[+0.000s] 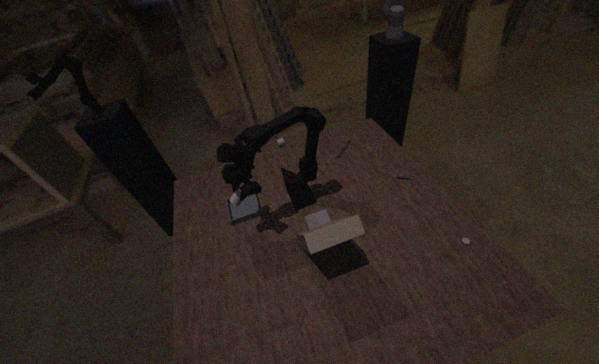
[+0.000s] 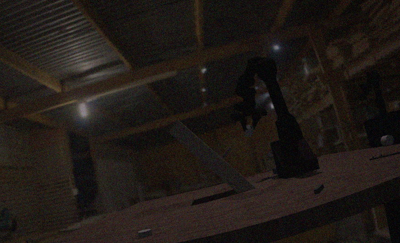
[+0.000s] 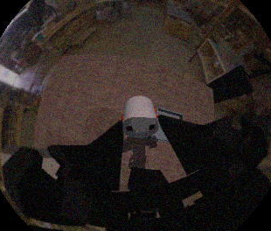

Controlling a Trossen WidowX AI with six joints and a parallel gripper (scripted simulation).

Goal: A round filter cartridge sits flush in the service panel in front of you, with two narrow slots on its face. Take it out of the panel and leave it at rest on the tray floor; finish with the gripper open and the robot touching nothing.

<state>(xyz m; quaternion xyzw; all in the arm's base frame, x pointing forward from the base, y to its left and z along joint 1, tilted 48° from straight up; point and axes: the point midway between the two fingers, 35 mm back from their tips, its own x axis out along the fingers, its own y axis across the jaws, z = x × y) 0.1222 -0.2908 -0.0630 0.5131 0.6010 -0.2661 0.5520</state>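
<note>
The grey tray lies 160 mm behind my gripper tip, 30 mm to the right of it and 250 mm below it. From my gripper tip the other things lie so: service panel 210 mm ahead, 270 mm to the left, 100 mm below; then round filter cartridge right at my gripper tip.
</note>
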